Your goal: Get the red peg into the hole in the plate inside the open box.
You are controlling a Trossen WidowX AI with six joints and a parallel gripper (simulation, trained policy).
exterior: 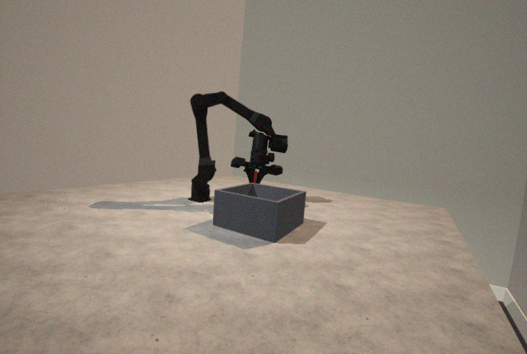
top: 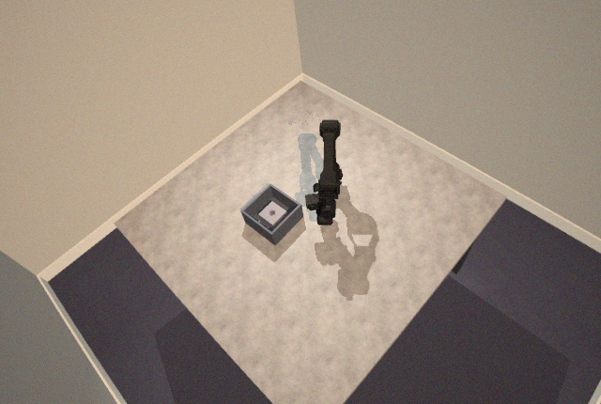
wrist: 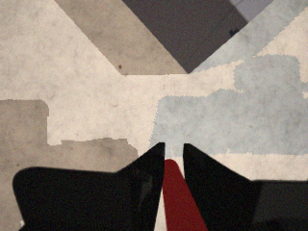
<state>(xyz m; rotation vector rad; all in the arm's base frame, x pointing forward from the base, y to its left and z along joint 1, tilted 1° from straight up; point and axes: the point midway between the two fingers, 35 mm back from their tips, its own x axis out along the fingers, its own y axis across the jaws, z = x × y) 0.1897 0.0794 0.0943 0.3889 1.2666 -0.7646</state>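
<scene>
Right now my gripper tip is 16 cm to the left of the plate, 12 cm short of it and 2 cm above it. Round my gripper tip: grey box: 16 cm to the right, 12 cm ahead, 3 cm below; then red peg: 2 cm to the left, 2 cm above, 1 cm behind.
</scene>
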